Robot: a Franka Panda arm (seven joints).
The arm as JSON. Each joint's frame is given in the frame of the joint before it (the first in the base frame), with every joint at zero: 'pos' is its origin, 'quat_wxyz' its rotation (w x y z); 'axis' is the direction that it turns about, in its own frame. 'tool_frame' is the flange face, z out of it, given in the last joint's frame.
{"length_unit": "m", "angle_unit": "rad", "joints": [
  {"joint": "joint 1", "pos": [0.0, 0.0, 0.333], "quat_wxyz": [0.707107, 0.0, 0.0, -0.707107], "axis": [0.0, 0.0, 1.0]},
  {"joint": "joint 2", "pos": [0.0, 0.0, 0.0], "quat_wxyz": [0.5, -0.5, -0.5, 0.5], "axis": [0.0, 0.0, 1.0]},
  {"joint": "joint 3", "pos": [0.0, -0.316, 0.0], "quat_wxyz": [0.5, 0.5, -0.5, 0.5], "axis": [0.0, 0.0, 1.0]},
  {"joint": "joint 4", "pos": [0.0, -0.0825, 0.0], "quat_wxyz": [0.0, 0.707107, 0.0, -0.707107], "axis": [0.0, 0.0, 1.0]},
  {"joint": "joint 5", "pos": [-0.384, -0.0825, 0.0], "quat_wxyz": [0.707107, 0.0, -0.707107, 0.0], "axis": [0.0, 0.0, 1.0]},
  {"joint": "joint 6", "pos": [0.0, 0.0, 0.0], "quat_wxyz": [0.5, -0.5, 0.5, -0.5], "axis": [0.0, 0.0, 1.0]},
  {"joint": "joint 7", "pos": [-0.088, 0.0, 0.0], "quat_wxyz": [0.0, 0.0, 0.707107, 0.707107], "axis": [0.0, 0.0, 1.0]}
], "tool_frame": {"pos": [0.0, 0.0, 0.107], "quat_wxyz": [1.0, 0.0, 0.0, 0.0]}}
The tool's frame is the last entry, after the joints.
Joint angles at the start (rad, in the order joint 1, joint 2, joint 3, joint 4, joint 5, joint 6, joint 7): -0.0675 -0.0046 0.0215 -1.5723 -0.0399 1.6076 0.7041
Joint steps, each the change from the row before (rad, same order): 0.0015 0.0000 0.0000 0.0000 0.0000 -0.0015 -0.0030; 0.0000 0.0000 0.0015 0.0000 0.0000 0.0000 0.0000; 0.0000 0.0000 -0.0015 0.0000 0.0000 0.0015 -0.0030; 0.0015 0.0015 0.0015 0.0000 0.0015 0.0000 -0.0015; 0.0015 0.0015 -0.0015 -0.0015 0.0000 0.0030 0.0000; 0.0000 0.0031 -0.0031 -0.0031 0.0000 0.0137 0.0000; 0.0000 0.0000 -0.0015 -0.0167 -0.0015 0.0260 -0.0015; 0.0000 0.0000 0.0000 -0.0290 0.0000 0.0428 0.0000; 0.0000 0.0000 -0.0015 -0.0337 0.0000 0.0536 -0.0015; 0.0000 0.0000 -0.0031 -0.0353 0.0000 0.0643 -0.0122; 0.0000 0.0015 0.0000 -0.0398 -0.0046 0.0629 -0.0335; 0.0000 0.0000 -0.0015 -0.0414 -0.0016 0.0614 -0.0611; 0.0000 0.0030 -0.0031 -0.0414 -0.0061 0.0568 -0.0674; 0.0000 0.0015 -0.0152 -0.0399 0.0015 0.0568 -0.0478
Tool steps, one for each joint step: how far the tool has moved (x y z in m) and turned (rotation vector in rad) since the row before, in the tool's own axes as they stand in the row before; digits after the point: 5 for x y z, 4 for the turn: -0.00066 -0.00054 0.00010 -0.0009 -0.0011 -0.0045; -0.00053 -0.00064 -0.00003 0.0001 0.0000 -0.0015; 0.00066 0.00054 -0.00010 0.0009 0.0011 -0.0015; -0.00087 -0.00169 0.00079 0.0004 -0.0021 -0.0045; 0.00048 -0.00047 0.00130 0.0000 0.0000 -0.0001; 0.00270 -0.00014 0.00210 0.0047 0.0057 0.0029; 0.00195 -0.00073 0.00569 0.0048 0.0081 -0.0008; 0.00180 -0.00223 0.01008 0.0089 0.0105 -0.0012; 0.00248 -0.00181 0.01145 0.0128 0.0152 -0.0013; 0.00322 -0.00128 0.01132 0.0183 0.0224 -0.0105; 0.00122 -0.00160 0.01444 0.0102 0.0195 -0.0364; 0.00026 -0.00014 0.01439 0.0106 0.0169 -0.0619; -0.00008 0.00142 0.01652 0.0020 0.0133 -0.0687; 0.00213 0.00758 0.01504 0.0065 0.0132 -0.0341
